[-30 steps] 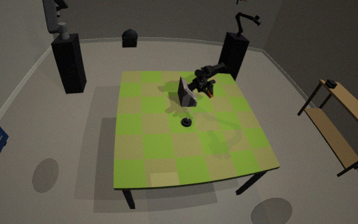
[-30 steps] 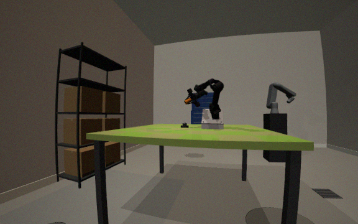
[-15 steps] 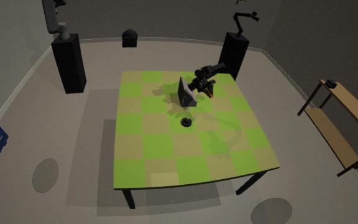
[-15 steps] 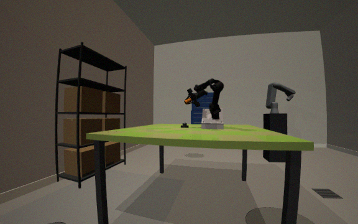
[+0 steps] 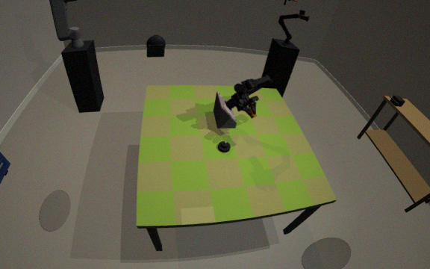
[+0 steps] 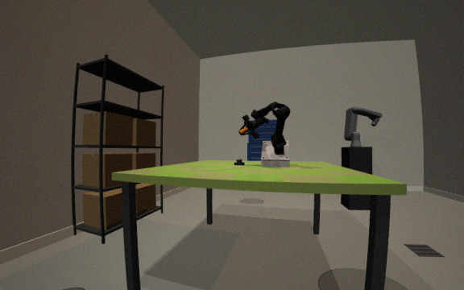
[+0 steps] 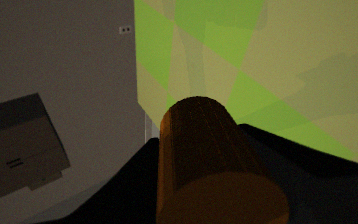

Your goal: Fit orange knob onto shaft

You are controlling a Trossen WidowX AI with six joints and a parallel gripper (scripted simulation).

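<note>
Right now the orange knob is 3 cm behind my gripper tip, 1 cm to the right of it and 2 cm above it. The rest, counted from my gripper tip: round pedestal 4 cm ahead, 16 cm to the right, 22 cm below.
</note>
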